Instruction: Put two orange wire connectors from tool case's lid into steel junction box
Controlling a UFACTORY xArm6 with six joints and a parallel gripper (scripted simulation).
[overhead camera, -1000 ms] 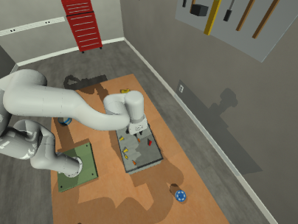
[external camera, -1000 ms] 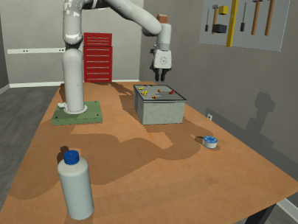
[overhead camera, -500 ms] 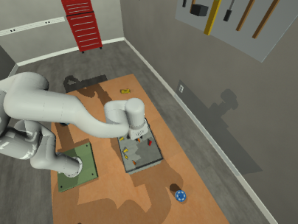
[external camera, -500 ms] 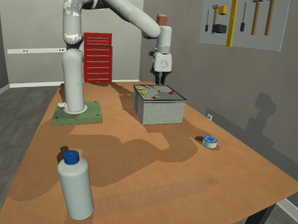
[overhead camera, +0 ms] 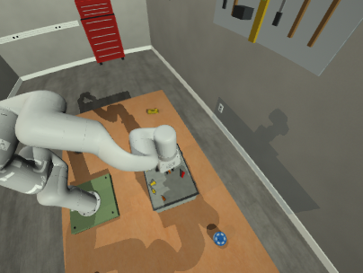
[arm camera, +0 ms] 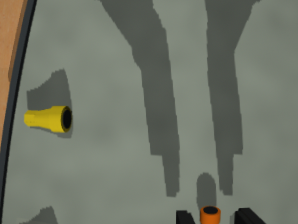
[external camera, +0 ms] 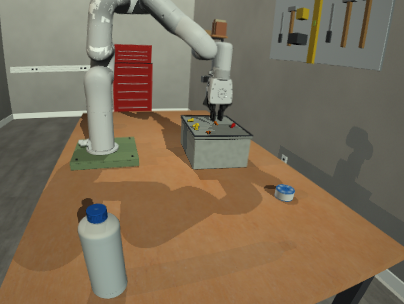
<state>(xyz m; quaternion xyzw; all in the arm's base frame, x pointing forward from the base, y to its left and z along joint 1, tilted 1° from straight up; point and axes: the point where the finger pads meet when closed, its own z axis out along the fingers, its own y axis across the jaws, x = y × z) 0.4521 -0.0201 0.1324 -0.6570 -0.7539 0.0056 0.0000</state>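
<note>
The grey tool case lies 1 cm behind my hand and 7 cm below it. The rest, counted from my hand: red connector: 6 cm ahead, 4 cm to the right, 3 cm below; then yellow connector: 9 cm behind, 5 cm to the left, 3 cm below.
</note>
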